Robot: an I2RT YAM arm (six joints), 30 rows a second.
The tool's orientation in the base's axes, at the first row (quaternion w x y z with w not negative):
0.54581, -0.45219, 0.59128, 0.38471
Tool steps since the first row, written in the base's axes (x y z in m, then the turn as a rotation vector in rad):
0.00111, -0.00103, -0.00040, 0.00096, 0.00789, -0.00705
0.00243, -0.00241, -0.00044, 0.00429, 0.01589, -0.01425
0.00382, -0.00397, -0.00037, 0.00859, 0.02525, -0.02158
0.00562, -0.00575, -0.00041, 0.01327, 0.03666, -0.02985
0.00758, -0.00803, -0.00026, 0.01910, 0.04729, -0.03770
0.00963, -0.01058, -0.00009, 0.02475, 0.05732, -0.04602
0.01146, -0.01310, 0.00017, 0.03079, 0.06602, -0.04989
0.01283, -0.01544, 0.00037, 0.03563, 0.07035, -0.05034
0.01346, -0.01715, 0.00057, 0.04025, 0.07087, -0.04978
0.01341, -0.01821, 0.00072, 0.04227, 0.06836, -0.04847
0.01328, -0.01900, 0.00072, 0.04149, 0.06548, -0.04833
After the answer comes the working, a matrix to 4 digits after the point.
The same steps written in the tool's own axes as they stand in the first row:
0.00052, -0.00135, -0.00060, 0.00610, 0.00168, 0.00853
0.00073, -0.00301, -0.00152, 0.01235, 0.00114, 0.01789
0.00084, -0.00480, -0.00259, 0.01858, 0.00008, 0.02884
0.00109, -0.00705, -0.00374, 0.02551, -0.00070, 0.04195
0.00122, -0.00960, -0.00533, 0.03211, -0.00282, 0.05462
0.00135, -0.01231, -0.00716, 0.03925, -0.00494, 0.06671
0.00139, -0.01481, -0.00903, 0.04213, -0.00799, 0.07718
0.00147, -0.01682, -0.01087, 0.04210, -0.01131, 0.08278
0.00147, -0.01793, -0.01232, 0.04151, -0.01559, 0.08459
0.00144, -0.01820, -0.01336, 0.04050, -0.01831, 0.08266
0.00153, -0.01831, -0.01415, 0.04069, -0.01842, 0.07968

The tool's axes in the first row as the columns of a matrix, in the base's axes (rounded; the answer above uses it unrounded):
0.0048, -0.9547, 0.2975
-0.1148, 0.2950, 0.9486
-0.9934, -0.0387, -0.1082

